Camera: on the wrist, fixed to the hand. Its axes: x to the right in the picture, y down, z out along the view.
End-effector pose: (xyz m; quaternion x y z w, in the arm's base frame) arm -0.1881 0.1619 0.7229 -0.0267 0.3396 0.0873 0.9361
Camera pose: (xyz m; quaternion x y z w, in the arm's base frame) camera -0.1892 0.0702 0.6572 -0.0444 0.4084 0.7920 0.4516
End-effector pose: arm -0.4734 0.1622 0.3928 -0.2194 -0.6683 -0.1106 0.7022
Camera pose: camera -0.4573 0.0585 0.4342 -0.7661 -0.0914 0.1980 0.6046
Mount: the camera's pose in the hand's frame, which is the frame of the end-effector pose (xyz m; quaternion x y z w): 0.0279 -0.0906 -0.0612 -0.2628 0.2117 0.6978 0.6318
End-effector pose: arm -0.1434 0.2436 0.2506 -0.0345 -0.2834 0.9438 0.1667
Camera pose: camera -0.1332 0.3560 0.2497 0.4632 0.3677 -0.6308 0.5023
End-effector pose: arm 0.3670 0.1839 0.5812 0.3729 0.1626 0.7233 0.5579
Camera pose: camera 0.3822 0.2503 0.4912 -0.0493 0.2295 -0.9680 0.0887
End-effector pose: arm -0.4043 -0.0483 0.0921 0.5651 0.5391 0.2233 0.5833
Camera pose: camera -0.4809 -0.0221 0.0135 0.5326 0.0111 0.8094 0.2471
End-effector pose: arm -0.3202 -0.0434 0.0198 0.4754 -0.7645 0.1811 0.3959
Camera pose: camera -0.2214 -0.0634 0.0705 -0.3755 -0.7785 0.2904 0.4105
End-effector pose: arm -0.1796 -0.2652 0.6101 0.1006 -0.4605 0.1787 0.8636
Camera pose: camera -0.0825 -0.3214 0.5985 -0.5226 -0.2253 0.6158 0.5449
